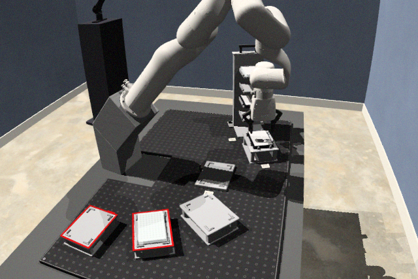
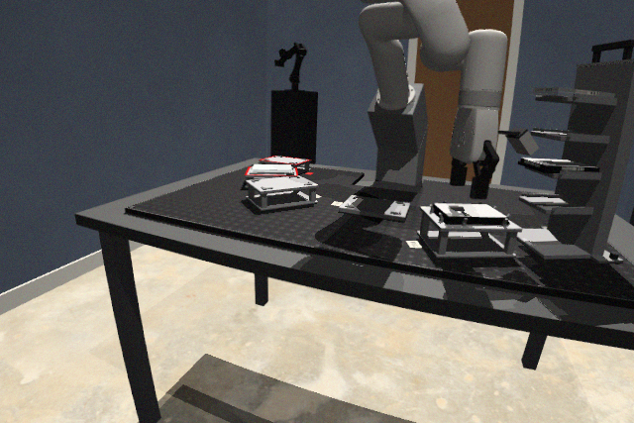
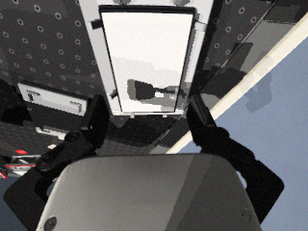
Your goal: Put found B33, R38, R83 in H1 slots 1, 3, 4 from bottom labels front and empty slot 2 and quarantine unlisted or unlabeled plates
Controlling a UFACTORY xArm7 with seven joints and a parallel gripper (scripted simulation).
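The pinned regrip nest RG lies 7 cm below my hand, 1 cm to the left of it and 1 cm behind it. The rest, counted from my hand: plate hotel H1: 23 cm to the left, 15 cm behind, 7 cm above; then H1 deck label: 16 cm behind, 12 cm below, 6 cm to the left.
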